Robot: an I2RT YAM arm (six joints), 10 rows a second.
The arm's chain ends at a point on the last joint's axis. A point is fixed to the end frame.
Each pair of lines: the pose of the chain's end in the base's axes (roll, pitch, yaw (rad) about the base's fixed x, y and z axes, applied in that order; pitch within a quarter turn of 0, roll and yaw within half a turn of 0; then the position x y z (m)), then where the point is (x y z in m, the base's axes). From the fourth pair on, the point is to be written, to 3 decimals.
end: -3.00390 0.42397 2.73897 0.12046 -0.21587 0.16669
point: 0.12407 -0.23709 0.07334
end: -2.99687 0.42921 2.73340 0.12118 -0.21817 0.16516
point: 0.12482 -0.24016 0.07199
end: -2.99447 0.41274 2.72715 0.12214 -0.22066 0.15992
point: 0.12413 -0.24224 0.06661
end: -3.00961 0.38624 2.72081 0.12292 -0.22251 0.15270
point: 0.123 -0.242 0.059
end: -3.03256 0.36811 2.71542 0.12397 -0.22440 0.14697
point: 0.124 -0.241 0.053
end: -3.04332 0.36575 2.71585 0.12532 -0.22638 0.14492
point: 0.125 -0.242 0.050
